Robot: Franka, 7 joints.
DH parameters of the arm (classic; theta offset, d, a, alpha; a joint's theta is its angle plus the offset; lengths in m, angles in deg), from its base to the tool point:
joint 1: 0 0.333 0 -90
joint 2: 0 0 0 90
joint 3: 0 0.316 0.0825 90
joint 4: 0 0 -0.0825 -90
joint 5: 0 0.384 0 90
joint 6: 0 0 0.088 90
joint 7: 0 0.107 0 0
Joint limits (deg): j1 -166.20..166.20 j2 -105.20..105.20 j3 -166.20..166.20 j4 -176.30..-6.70 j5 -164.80..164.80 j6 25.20..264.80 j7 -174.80..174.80
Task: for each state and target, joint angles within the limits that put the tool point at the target. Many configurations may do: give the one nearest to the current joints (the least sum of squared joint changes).
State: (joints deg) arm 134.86 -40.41 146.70 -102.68 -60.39 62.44 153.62
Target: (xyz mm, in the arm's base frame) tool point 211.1 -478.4 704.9
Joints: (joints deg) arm 149.05 -6.76 156.54 -78.64 -65.50 56.94 153.62
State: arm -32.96 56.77 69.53 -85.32 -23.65 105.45 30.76
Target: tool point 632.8 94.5 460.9
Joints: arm -48.91 42.85 76.66 -87.35 -21.72 94.59 30.76
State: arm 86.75 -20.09 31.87 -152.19 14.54 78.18 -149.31
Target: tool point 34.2 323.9 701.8
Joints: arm 71.51 -40.17 5.96 -117.55 10.47 87.94 -149.31
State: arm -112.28 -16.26 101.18 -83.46 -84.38 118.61 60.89
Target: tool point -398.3 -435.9 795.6
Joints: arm -166.20 5.38 44.79 -76.45 -85.67 104.85 60.89
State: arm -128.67 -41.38 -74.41 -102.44 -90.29 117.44 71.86
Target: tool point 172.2 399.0 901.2
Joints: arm -166.20 -76.42 -30.89 -91.12 -90.17 121.44 71.86
